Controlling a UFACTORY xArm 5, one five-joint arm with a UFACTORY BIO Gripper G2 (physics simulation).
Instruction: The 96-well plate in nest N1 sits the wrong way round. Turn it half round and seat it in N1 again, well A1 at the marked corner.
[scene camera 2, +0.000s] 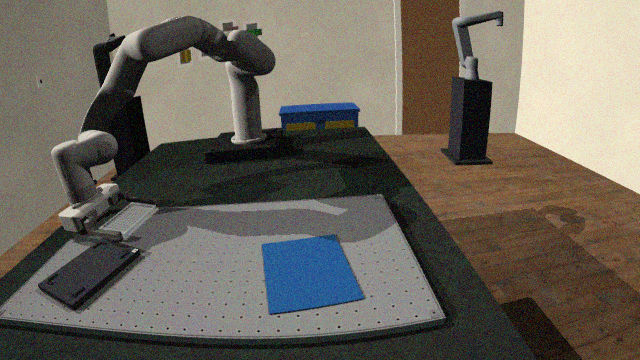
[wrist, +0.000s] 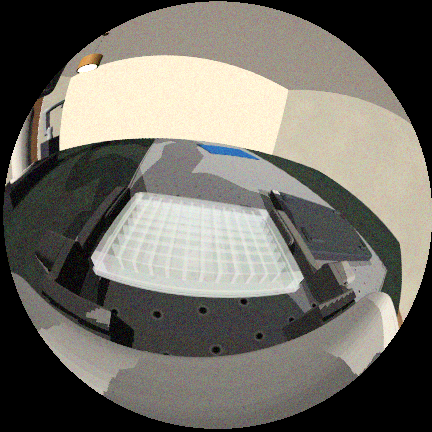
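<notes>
My gripper (scene camera 2: 125, 219) (wrist: 197, 220) is shut on the clear 96-well plate (scene camera 2: 131, 218) (wrist: 200, 242), one finger along each of two opposite sides. The plate looks about level, low at the back left of the perforated board; whether it touches the board I cannot tell. The dark nest N1 (scene camera 2: 90, 274) (wrist: 325, 227) is empty and lies in front of the plate in the scene view, beyond the right finger in the wrist view. A small light mark shows at one nest corner. The plate's A1 lettering is too small to read.
The perforated board (scene camera 2: 215, 280) carries a flat blue sheet (scene camera 2: 312, 275) (wrist: 230, 151) right of the nest. The arm's base stands at the back of the dark table (scene camera 2: 400, 200). A blue box (scene camera 2: 320, 116) stands behind it, and another arm on a dark pedestal (scene camera 2: 470, 120) stands at right.
</notes>
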